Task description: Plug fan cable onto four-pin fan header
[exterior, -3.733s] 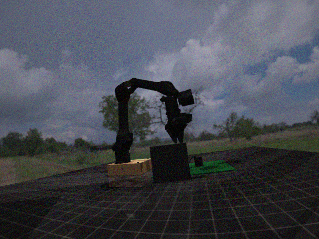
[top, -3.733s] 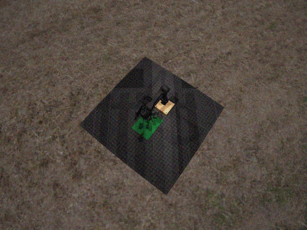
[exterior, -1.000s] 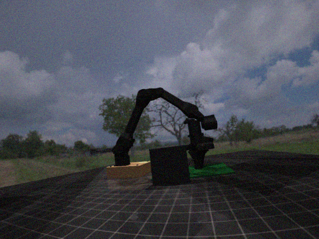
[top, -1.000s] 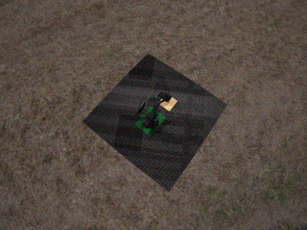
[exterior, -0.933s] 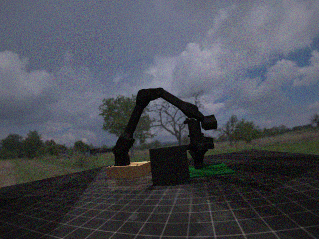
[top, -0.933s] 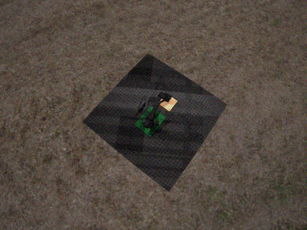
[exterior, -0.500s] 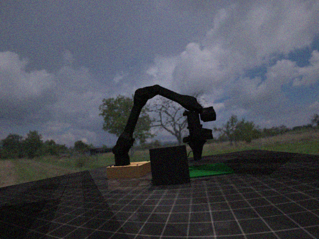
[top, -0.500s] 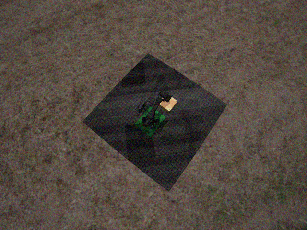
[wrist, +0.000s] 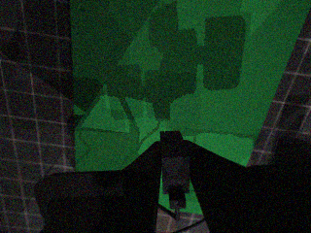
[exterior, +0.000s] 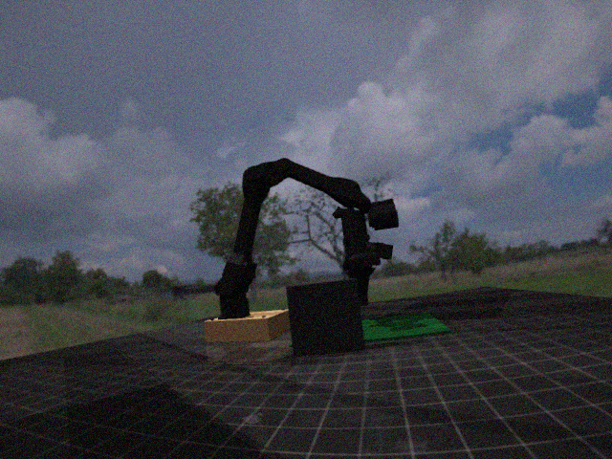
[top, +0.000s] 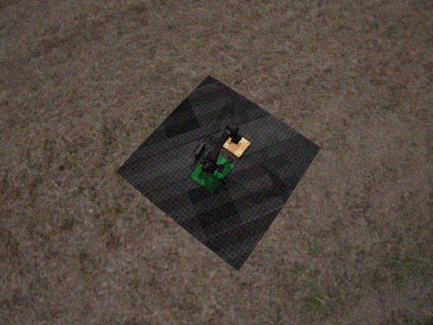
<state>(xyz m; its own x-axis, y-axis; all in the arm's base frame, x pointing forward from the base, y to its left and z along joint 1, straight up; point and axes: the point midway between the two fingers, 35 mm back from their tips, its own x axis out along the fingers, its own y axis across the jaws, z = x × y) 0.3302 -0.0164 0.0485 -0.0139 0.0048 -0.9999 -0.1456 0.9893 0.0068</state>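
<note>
My gripper tip is now 80 mm past the pale four-pin fan header, 70 mm above it and 30 mm to the left of it. Also, from my gripper tip: black fan plug 10 mm behind, 10 mm above; then black fan 160 mm to the right, 70 mm behind, 10 mm below; then green board 80 mm below.
</note>
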